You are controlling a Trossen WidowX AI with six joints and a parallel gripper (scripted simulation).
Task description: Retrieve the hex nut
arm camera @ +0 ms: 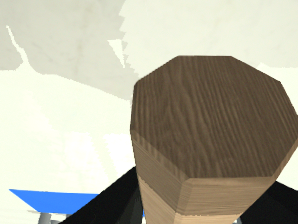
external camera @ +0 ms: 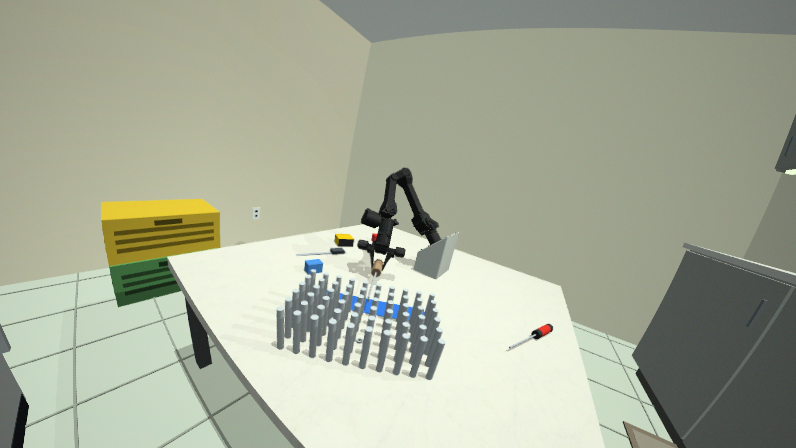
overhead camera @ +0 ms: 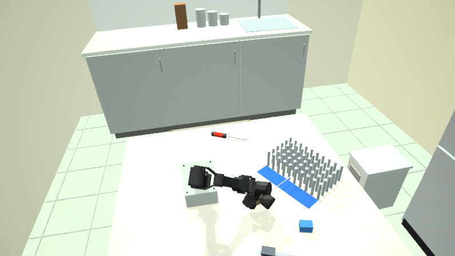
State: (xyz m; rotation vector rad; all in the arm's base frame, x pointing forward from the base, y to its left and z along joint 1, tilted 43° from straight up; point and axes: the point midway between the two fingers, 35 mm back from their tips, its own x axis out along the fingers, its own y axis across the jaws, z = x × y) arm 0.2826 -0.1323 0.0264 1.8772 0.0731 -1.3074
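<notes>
Right now the blue taped strip is 16 cm ahead of my gripper tip, 9 cm to the left of it and 4 cm below it. Round my gripper tip: wooden-handled hook tool 9 cm ahead, 5 cm to the left; hex nut 30 cm ahead, 17 cm to the left, 4 cm below; blue block 14 cm ahead, 19 cm to the right, 2 cm below.
</notes>
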